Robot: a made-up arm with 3 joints. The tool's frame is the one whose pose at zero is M. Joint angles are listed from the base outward.
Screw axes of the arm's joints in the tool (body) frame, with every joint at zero. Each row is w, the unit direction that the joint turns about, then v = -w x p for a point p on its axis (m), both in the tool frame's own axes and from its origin. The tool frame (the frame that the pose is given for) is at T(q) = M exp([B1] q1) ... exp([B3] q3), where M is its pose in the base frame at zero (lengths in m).
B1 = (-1, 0, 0, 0, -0.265, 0.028)
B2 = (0, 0, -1, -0.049, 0.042, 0)
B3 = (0, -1, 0, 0.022, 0, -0.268)
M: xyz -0.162 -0.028 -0.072 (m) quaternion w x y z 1 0 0 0
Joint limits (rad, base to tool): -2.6..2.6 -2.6..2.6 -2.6..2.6
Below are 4 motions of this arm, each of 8 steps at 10 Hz.
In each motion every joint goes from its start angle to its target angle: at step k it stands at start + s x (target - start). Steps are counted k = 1, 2, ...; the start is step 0. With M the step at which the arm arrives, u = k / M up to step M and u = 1 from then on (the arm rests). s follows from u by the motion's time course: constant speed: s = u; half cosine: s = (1 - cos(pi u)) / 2; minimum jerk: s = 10 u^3 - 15 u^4 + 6 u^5.
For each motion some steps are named. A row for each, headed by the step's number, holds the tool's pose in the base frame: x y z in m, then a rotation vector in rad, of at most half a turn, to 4 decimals.
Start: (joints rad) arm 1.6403 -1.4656 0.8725
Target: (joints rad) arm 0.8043 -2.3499 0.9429
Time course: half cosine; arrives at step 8
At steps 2, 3, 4, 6, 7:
2: -0.0728 -0.4583 0.0736 -0.4798 0.5159 1.5218
3: -0.0843 -0.4381 0.0041 -0.2636 0.5071 1.6041
4: -0.0997 -0.4017 -0.0712 -0.0125 0.4874 1.7076
6: -0.1318 -0.3063 -0.1840 0.4354 0.4261 1.9177
7: -0.1422 -0.2720 -0.2107 0.5672 0.4012 1.9875

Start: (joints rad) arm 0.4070 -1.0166 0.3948
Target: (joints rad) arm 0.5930 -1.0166 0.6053
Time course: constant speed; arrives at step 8
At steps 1, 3, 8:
1: -0.0834 -0.1672 -0.1403 -0.1744 -0.1613 1.0591
3: -0.0796 -0.1827 -0.1458 -0.1885 -0.1841 1.0695
8: -0.0688 -0.2223 -0.1559 -0.2218 -0.2395 1.1001

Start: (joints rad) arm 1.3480 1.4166 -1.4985
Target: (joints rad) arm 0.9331 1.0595 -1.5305
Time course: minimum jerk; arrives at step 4
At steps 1, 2, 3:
1: -0.1328 -0.0227 0.3635 0.0058 0.3009 -1.5284
2: -0.1046 -0.0512 0.3605 0.0354 0.5391 -1.4559
3: -0.0757 -0.0769 0.3492 0.0649 0.7640 -1.3501

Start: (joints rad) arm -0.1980 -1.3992 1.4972
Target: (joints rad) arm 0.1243 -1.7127 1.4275
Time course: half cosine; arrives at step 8
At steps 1, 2, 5, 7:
1: -0.0355 0.3283 -0.2662 1.1787 -1.3437 1.0227
2: -0.0431 0.3128 -0.2773 1.1714 -1.3035 1.0735
5: -0.0808 0.2255 -0.3244 1.1316 -1.0802 1.3095
7: -0.0987 0.1771 -0.3416 1.1104 -0.9572 1.4134

